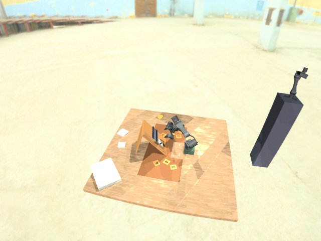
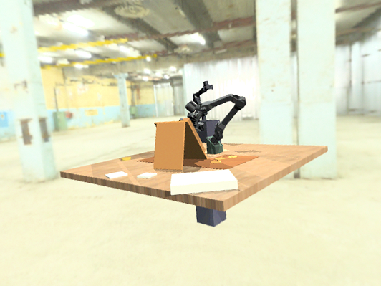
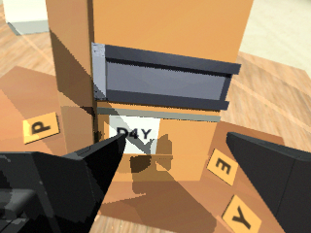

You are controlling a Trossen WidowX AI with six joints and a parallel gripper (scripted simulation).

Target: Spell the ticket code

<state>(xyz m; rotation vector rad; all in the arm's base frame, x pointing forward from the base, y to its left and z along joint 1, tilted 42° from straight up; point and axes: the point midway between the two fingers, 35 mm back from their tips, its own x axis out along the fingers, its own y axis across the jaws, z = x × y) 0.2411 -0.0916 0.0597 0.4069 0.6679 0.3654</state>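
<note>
The yellow letter tile lies 140 mm behind my gripper tip, 180 mm to the right of it and 170 mm below it. The rest, counted from my gripper tip: yellow disc (140 mm ahead, 500 mm to the right, 170 mm below); then white ticket (30 mm ahead, 40 mm to the left, 100 mm below); then brown mat (60 mm behind, 30 mm to the left, 180 mm below).
</note>
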